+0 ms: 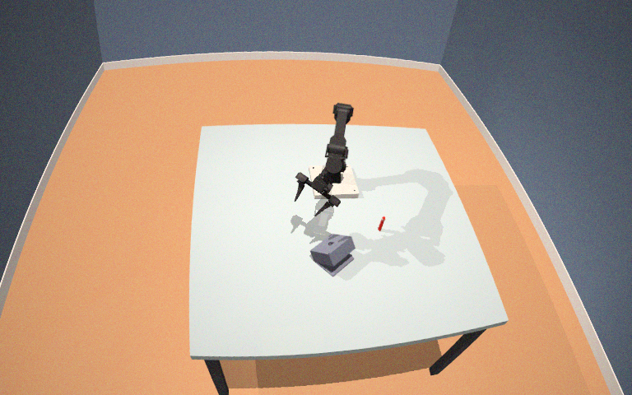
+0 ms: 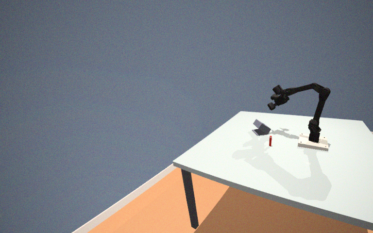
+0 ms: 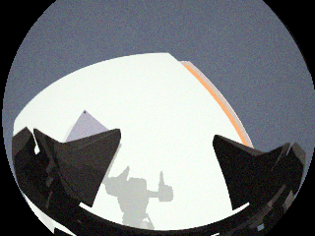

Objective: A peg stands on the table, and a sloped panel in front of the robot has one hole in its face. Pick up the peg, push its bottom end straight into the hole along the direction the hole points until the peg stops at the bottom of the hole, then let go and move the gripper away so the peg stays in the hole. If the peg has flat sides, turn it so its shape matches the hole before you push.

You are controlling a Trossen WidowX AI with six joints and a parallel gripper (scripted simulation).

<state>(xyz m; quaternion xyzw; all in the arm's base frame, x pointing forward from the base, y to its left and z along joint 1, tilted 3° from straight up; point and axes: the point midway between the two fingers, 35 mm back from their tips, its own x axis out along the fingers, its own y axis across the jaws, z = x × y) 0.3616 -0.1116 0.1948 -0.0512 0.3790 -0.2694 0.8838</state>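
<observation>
The red peg is 34 cm to the left of my gripper tip, 15 cm below it and 11 cm behind it. The rest, counted from my gripper tip: grey sloped panel: 15 cm below, 13 cm to the left, 6 cm ahead; then panel foot: 20 cm below, 14 cm to the left, 7 cm ahead.
</observation>
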